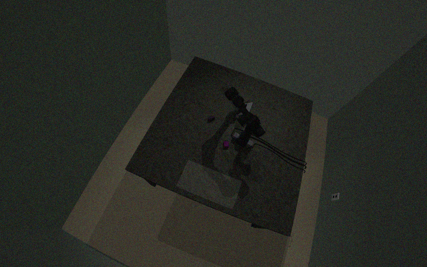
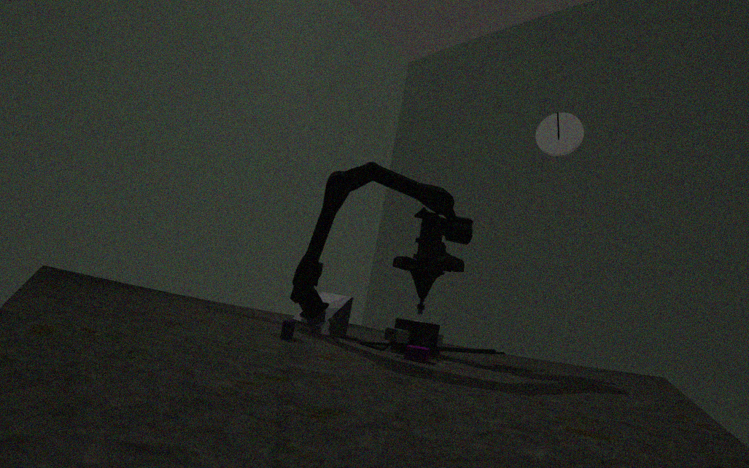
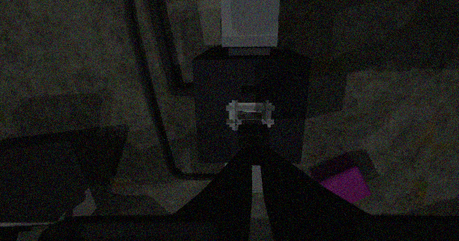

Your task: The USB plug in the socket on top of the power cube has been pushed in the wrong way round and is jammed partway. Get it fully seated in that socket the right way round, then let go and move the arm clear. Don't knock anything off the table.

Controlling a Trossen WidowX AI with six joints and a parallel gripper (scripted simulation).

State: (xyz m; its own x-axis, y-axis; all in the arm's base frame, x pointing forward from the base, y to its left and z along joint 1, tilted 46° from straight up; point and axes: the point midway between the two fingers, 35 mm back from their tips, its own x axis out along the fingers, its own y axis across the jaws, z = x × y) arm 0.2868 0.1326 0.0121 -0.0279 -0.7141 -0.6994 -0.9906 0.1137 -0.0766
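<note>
The dark USB plug is 20 mm below my gripper tip. Also, from my gripper tip: magenta block 120 mm below, 110 mm to the right, 80 mm ahead; USB socket 60 mm below.
</note>
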